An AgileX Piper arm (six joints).
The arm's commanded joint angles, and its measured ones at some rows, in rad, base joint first. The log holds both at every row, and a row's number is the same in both.
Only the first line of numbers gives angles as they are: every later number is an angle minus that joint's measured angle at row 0.
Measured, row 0: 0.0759, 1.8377, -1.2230, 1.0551, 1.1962, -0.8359
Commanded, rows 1 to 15: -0.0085, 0.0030, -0.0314, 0.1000, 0.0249, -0.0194; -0.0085, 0.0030, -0.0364, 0.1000, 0.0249, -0.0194; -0.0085, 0.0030, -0.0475, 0.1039, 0.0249, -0.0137; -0.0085, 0.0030, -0.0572, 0.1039, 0.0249, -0.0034; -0.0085, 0.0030, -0.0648, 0.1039, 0.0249, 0.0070; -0.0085, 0.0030, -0.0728, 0.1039, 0.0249, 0.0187; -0.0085, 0.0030, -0.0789, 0.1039, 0.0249, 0.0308; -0.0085, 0.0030, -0.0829, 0.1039, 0.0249, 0.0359; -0.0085, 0.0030, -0.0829, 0.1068, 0.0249, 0.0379; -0.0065, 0.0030, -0.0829, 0.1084, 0.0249, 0.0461; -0.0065, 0.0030, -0.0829, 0.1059, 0.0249, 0.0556; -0.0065, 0.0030, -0.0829, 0.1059, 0.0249, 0.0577; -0.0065, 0.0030, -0.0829, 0.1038, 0.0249, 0.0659; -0.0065, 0.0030, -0.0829, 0.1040, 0.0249, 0.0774; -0.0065, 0.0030, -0.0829, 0.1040, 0.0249, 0.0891
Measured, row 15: 0.0000, 0.0169, -0.0703, 0.0409, -0.0044, 0.0513
